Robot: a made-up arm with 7 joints.
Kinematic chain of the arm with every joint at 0, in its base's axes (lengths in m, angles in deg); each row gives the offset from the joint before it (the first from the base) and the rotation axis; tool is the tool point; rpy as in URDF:
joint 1: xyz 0 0 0.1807 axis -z
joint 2: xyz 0 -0.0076 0.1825 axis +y
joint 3: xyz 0 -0.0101 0.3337 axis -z
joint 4: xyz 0 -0.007 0.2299 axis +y
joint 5: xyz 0 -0.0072 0.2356 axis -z
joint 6: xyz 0 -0.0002 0.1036 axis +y
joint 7: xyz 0 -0.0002 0.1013 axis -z
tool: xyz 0 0 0 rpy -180 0 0
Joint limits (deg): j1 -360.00..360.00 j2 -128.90..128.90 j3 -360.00..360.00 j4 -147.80..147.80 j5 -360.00..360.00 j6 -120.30..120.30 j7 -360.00..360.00
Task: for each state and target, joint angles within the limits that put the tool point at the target. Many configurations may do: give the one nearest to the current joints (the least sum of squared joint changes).
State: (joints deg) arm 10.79 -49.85 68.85 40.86 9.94 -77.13 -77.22
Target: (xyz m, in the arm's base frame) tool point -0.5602 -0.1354 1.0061
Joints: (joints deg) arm 11.85 -46.21 67.20 60.39 12.22 -86.02 -77.22
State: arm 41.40 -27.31 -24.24 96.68 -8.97 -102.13 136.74
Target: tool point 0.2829 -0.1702 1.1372
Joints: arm 41.28 4.11 -22.04 66.16 -8.73 -85.25 136.74
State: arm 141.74 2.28 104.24 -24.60 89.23 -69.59 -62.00
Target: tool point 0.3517 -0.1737 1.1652
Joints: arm 166.39 -24.90 88.91 -41.61 85.21 -56.43 -62.00
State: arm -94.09 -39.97 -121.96 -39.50 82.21 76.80 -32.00
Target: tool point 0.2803 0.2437 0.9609
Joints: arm -92.37 -3.32 -117.23 -85.59 94.65 75.56 -32.00
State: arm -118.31 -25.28 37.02 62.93 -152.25 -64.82 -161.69
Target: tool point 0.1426 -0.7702 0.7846
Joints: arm -81.24 -71.66 43.18 35.47 -148.22 -61.87 -161.69
